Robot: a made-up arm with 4 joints. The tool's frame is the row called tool.
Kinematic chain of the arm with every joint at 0, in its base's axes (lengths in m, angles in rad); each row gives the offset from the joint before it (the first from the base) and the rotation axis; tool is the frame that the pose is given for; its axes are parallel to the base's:
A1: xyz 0 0 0.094 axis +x
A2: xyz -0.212 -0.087 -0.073 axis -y
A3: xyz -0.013 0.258 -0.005 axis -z
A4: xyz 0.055 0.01 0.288 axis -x
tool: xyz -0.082 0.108 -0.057
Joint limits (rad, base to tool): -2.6..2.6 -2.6..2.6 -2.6..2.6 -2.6..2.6
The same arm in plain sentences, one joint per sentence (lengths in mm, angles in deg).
The arm has four revolute joints in a row. What follows holds with every joint at zero, and every direction is one of the base frame's. The first joint is mounted 94 mm along +z from the base frame's origin and turns about +x, from -148.97 to 148.97 deg. The second joint is mounted 212 mm along -x and 87 mm along -y and 73 mm along -z from the first joint and turns about -y, from -148.97 to 148.97 deg. The third joint is mounted 13 mm along -x and 258 mm along +y and 5 mm along -z from the second joint and turns about -z, from -148.97 to 148.97 deg. The fourth joint is mounted 55 mm along +x and 10 mm along +y and 288 mm along +z from the third joint and turns about -x, from -148.97 to 148.97 deg. The tool frame, which is the frame that the pose is given for, is mounted 82 mm along -x and 108 mm along +y and 57 mm along -z from the fourth joint; its axes are parallel to the base frame's.
